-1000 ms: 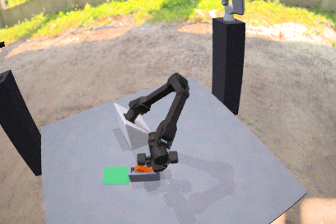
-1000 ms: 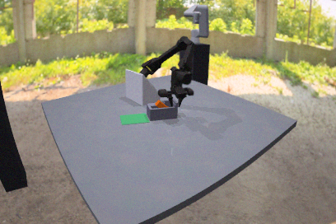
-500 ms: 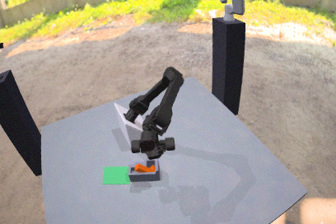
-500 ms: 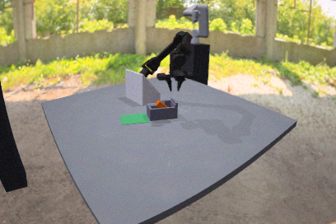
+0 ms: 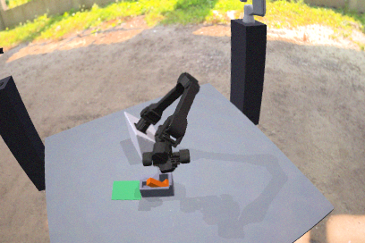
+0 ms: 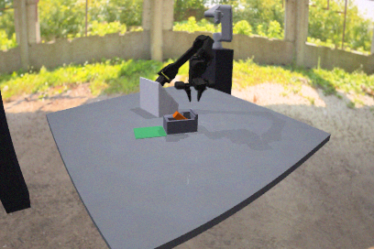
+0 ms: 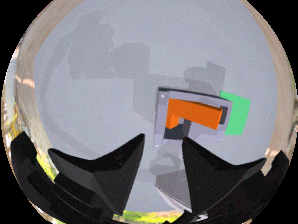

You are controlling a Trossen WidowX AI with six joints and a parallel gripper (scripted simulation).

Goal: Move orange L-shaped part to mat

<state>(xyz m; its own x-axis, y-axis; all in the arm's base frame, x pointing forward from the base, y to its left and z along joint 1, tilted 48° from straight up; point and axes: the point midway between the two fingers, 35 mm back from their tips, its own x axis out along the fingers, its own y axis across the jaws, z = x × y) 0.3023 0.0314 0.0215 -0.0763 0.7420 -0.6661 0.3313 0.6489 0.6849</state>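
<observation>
Now: gripper tip 2 cm past the orange L-shaped part, 4 cm to the left of it and 10 cm above it. The rest, counted from my gripper tip: green mat (8 cm behind, 21 cm to the right, 16 cm below).
</observation>
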